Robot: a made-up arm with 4 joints.
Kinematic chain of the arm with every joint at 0, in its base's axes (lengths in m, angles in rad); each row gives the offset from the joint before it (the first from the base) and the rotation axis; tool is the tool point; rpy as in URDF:
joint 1: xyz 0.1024 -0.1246 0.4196 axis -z
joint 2: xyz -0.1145 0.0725 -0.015 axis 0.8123 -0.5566 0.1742
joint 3: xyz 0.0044 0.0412 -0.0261 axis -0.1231 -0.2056 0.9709
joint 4: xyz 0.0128 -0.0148 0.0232 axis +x
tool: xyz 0.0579 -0.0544 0.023 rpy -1.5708 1.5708 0
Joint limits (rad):
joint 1: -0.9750..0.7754
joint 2: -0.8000..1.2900
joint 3: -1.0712..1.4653
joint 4: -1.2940..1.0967
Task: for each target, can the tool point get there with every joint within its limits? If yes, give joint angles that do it. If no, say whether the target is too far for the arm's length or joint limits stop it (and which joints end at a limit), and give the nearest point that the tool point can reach.
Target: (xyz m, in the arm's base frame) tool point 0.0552 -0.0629 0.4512
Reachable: yes | joints -0.2289 0.2702 0.3417 -0.1066
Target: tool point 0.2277 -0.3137 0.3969
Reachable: no: joint limits stop it (at a limit: joint 1, joint 2) | nearest point 0.0436 -0.2107 0.3889 | short by 0.211 m
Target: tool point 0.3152 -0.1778 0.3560
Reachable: no: joint limits stop it (at a limit: joint 1) | nearest point 0.1686 -0.0394 0.3782 | short by 0.203 m
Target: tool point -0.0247 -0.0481 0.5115
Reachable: yes | joints -0.3228 0.5840 0.8575 -0.9923
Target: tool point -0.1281 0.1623 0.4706
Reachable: no: too far | nearest point -0.0329 0.0438 0.4546 | short by 0.153 m
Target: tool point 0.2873 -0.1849 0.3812
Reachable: no: joint limits stop it (at a limit: joint 1) | nearest point 0.1633 -0.0454 0.3875 | short by 0.187 m
